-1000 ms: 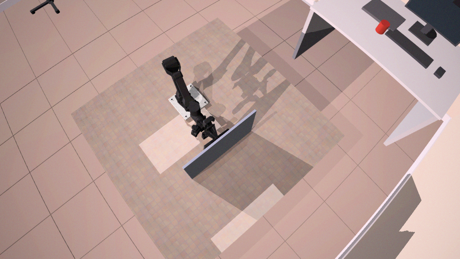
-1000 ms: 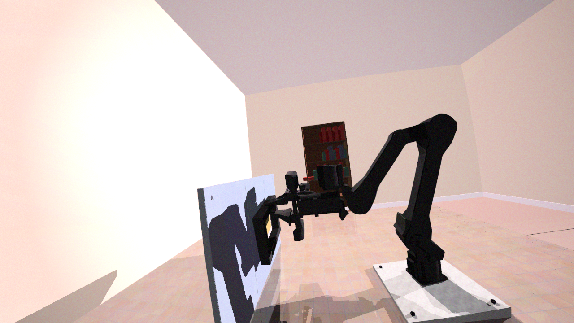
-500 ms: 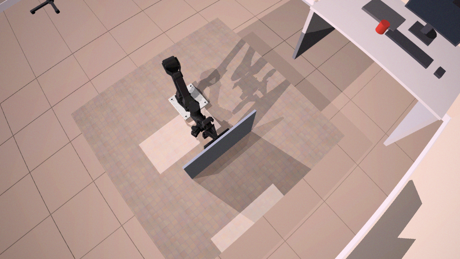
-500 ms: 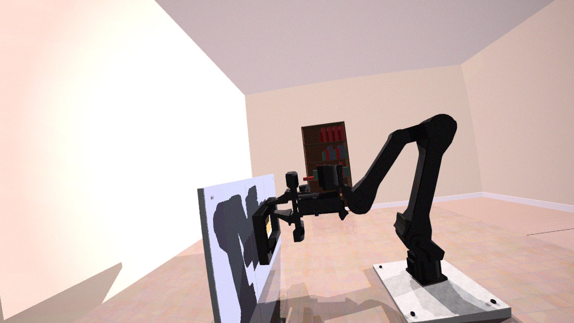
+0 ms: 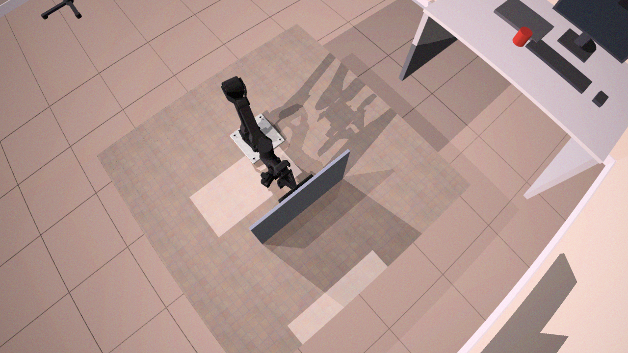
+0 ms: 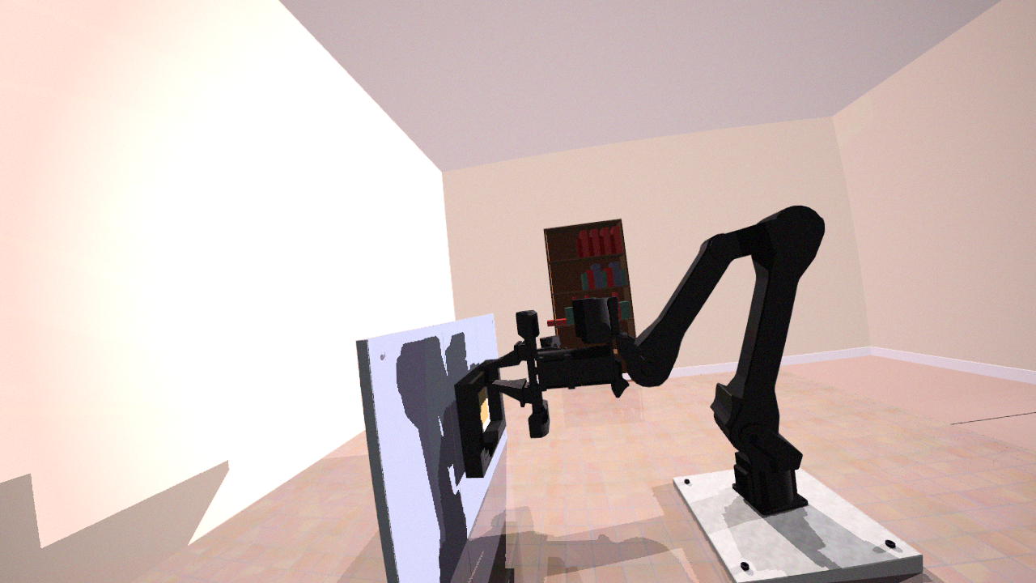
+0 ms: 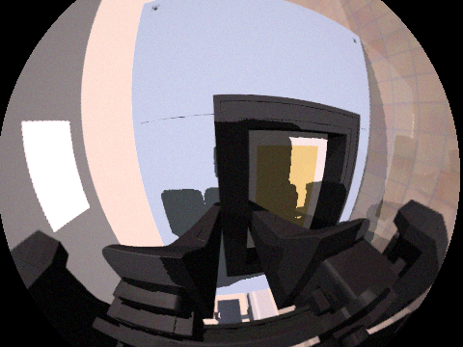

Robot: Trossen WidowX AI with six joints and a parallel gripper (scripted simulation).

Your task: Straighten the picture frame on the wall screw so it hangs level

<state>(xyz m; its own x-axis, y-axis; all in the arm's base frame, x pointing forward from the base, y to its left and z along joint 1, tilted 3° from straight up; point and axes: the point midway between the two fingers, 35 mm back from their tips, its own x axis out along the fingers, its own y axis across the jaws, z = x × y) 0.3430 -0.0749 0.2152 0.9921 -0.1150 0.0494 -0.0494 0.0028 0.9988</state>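
Now: gripper tip 1 cm short of the picture frame and 5 cm above it. From my gripper tip the other things lie so: wall panel: 2 cm ahead, 6 cm below.
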